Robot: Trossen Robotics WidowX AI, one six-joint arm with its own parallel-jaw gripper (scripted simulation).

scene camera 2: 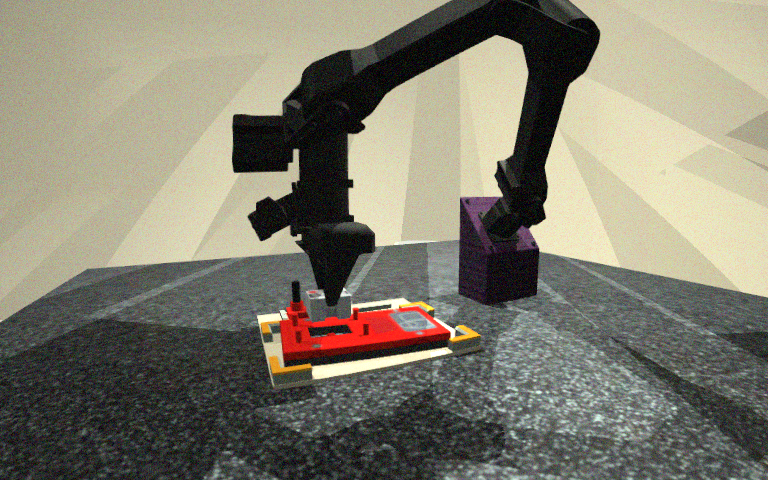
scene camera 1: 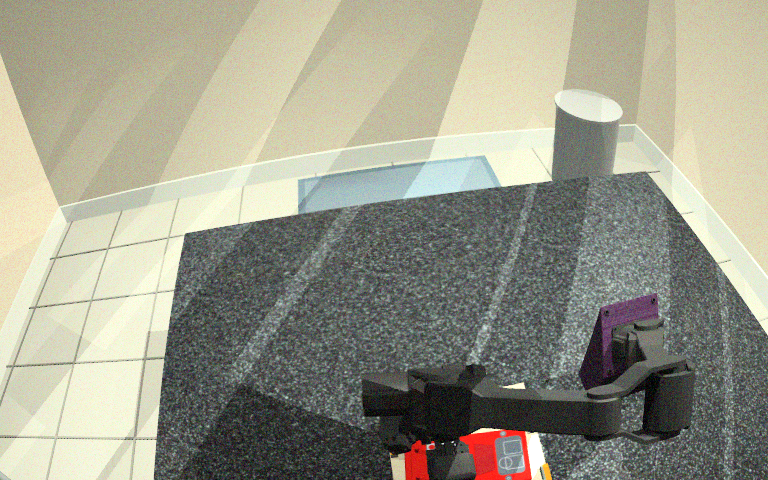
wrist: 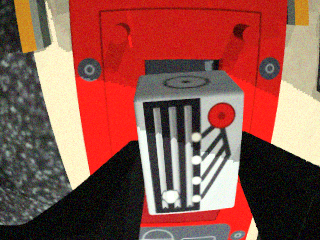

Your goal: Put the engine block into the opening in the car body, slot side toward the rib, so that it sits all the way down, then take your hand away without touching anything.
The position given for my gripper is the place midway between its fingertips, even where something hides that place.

My gripper [scene camera 2: 328,301] holds an engine block [scene camera 2: 316,306]. Further things: a red car body [scene camera 2: 366,335] and a cream base plate [wrist: 49,36].
The engine block is seen too in the wrist view [wrist: 189,124]. The red car body shows as well in the wrist view [wrist: 110,52]. My gripper is seen too in scene camera 1 [scene camera 1: 443,453] and in the wrist view [wrist: 188,146].
